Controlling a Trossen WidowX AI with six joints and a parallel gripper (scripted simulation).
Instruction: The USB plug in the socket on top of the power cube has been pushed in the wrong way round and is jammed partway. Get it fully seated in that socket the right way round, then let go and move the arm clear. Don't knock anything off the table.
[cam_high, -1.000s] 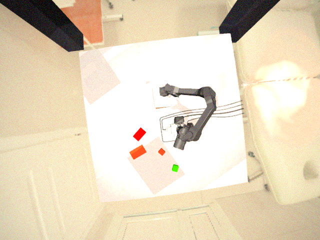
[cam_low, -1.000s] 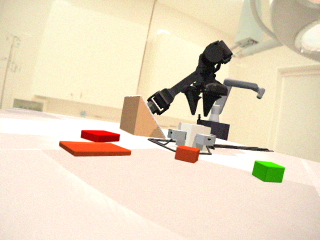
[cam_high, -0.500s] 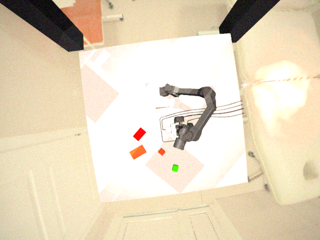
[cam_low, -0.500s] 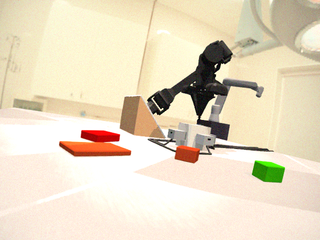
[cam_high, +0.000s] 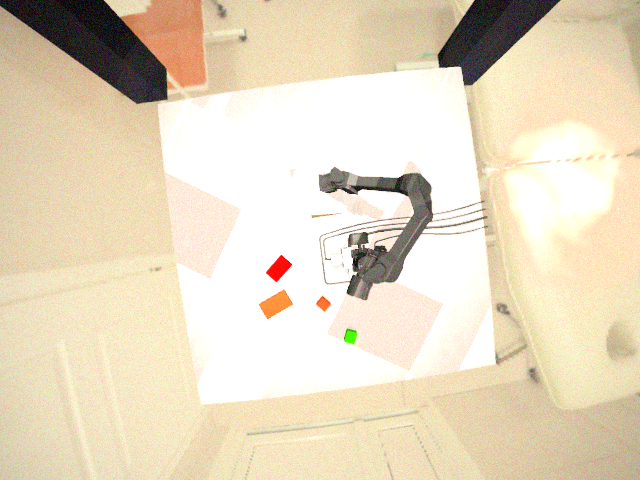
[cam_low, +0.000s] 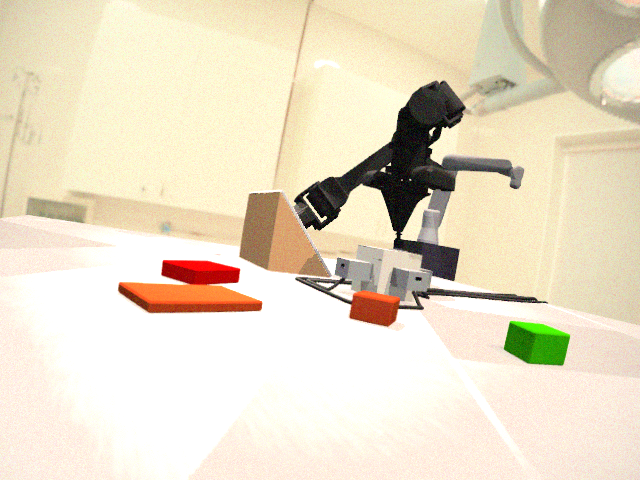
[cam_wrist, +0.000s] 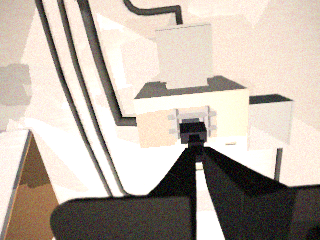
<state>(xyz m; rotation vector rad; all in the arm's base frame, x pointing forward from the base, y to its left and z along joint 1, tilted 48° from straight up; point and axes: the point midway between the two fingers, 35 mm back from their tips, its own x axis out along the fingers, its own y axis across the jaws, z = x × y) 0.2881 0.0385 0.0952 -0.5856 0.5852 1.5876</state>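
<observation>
The USB socket lies 10 mm to the left of my gripper tip and 40 mm below it. Round my gripper tip: red block: 30 mm ahead, 300 mm to the right, 100 mm below; then small orange block: 180 mm ahead, 140 mm to the right, 90 mm below; then dark USB plug: 10 mm below.
</observation>
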